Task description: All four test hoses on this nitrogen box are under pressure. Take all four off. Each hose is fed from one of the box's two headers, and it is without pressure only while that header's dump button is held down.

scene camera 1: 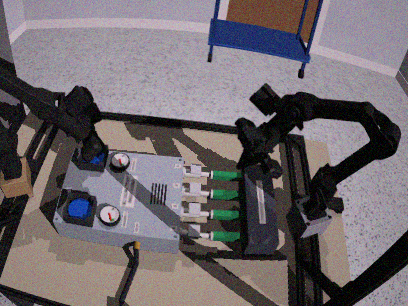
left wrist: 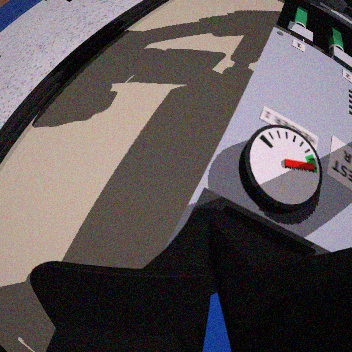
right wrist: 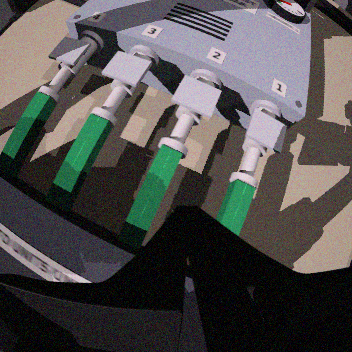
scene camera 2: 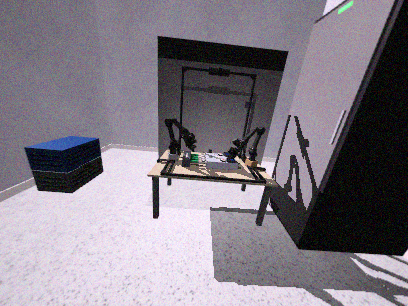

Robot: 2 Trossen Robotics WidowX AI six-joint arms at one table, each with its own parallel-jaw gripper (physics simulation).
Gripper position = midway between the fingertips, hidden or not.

Observation:
The left gripper (scene camera 1: 103, 146) is shut and touches a grey nitrogen box (left wrist: 288, 109). The right gripper (scene camera 1: 237, 168) is shut, holding nothing. Also in view: a hose 4 (right wrist: 39, 108) and a dark manifold block (right wrist: 51, 244).
The left gripper also shows in the left wrist view (left wrist: 205, 217). The right gripper shows as well in the right wrist view (right wrist: 185, 214). The grey nitrogen box is seen too in the right wrist view (right wrist: 262, 61).

